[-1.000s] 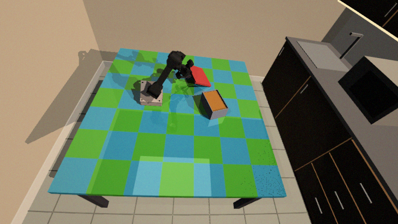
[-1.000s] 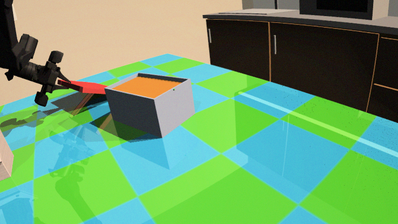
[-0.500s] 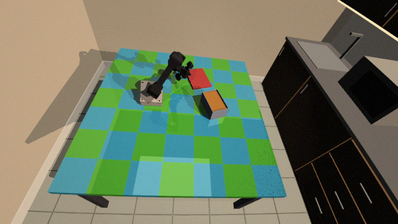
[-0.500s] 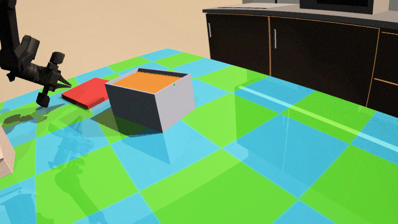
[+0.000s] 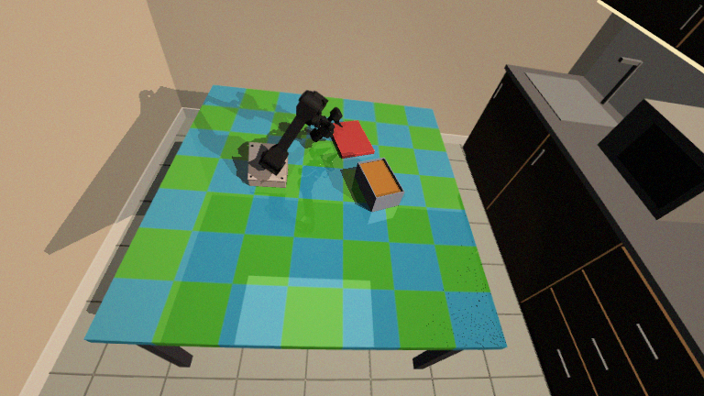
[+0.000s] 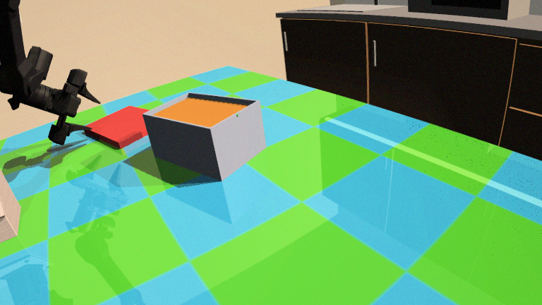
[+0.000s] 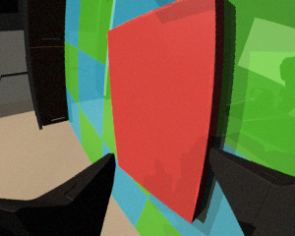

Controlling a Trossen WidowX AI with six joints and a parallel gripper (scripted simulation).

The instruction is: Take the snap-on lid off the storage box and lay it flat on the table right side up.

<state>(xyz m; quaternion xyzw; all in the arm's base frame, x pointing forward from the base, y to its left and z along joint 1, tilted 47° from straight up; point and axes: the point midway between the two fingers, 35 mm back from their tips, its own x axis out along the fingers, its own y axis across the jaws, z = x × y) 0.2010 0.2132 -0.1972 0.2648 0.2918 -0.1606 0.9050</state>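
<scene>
Now: the red lid 7 cm ahead of my gripper tip, 3 cm to the left of it and 5 cm below it. The rest, counted from my gripper tip: grey storage box (22 cm ahead, 27 cm to the right, 2 cm below).
</scene>
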